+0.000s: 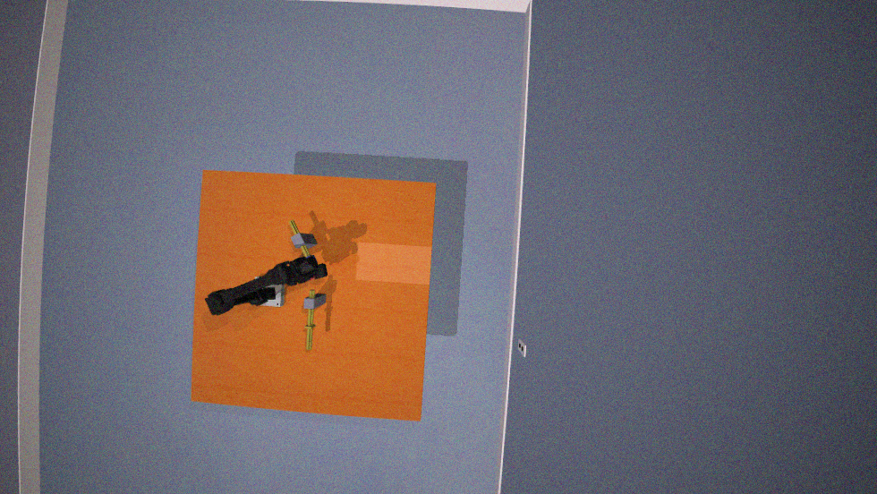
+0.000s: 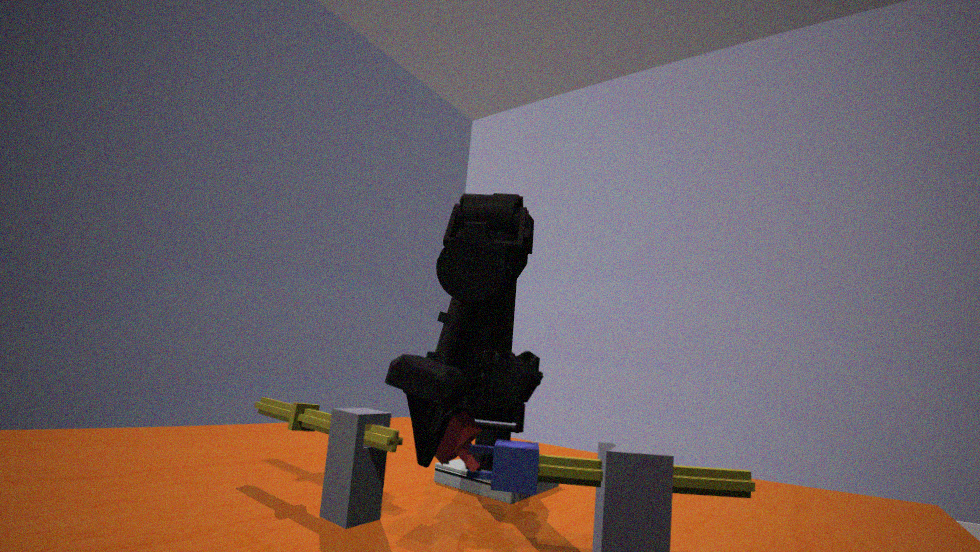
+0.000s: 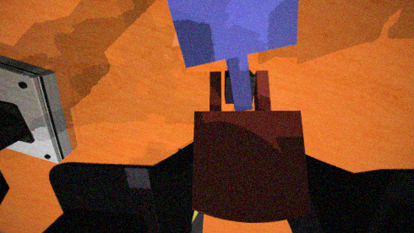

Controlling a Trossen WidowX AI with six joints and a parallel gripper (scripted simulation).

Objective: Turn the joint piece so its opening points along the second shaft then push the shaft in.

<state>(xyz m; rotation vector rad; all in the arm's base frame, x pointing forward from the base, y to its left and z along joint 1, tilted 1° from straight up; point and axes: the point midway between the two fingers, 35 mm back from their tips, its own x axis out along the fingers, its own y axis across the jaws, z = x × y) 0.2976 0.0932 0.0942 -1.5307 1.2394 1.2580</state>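
Right now my gripper tip is 2 cm to the right of the dark red square joint piece and 3 cm below it.
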